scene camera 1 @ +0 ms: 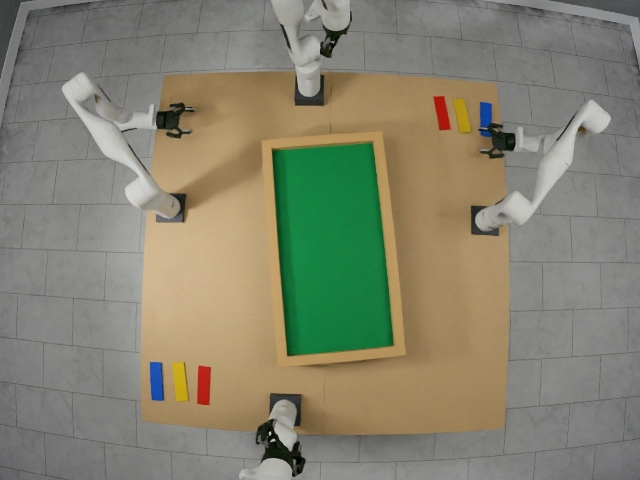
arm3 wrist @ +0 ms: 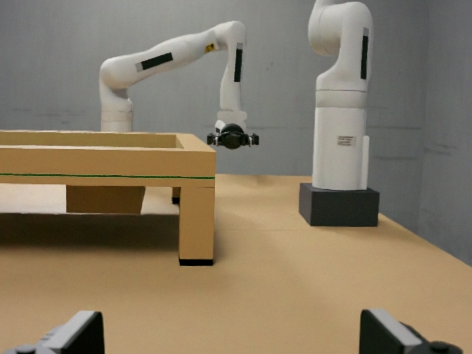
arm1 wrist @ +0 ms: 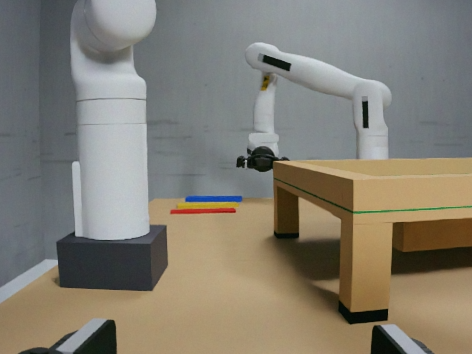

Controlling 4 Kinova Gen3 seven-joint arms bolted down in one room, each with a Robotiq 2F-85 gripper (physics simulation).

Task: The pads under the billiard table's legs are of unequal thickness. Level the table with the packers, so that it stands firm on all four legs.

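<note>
The billiard table (arm1 wrist: 320, 185) (arm3 wrist: 100, 160) (scene camera 1: 273, 232) stands on legs with black pads, two showing in the arm1 wrist view (arm1 wrist: 364, 316) (arm1 wrist: 286, 235), one plainly in the arm3 wrist view (arm3 wrist: 196, 262). Red (scene camera 1: 442, 113) (arm1 wrist: 203, 211), yellow (scene camera 1: 462, 115) (arm1 wrist: 209, 205) and blue (scene camera 1: 485, 111) (arm1 wrist: 213, 199) packers lie at the upper right. Blue (scene camera 1: 156, 381), yellow (scene camera 1: 179, 381) and red (scene camera 1: 204, 385) packers lie at the lower left. Arm1's gripper (arm1 wrist: 244, 337) and arm3's gripper (arm3 wrist: 231, 332) are open and empty. In the scene, the left gripper (scene camera 1: 191, 120) is open; the right gripper (scene camera 1: 481, 141) is open near the blue packer's lower end.
Arm bases stand on dark blocks at the left (scene camera 1: 179, 217), right (scene camera 1: 484, 231), top (scene camera 1: 310, 101) and bottom (scene camera 1: 285, 397) of the brown board (scene camera 1: 217, 289). The top arm's gripper (scene camera 1: 326, 50) and the bottom arm's gripper (scene camera 1: 282, 448) are beyond the board's edges.
</note>
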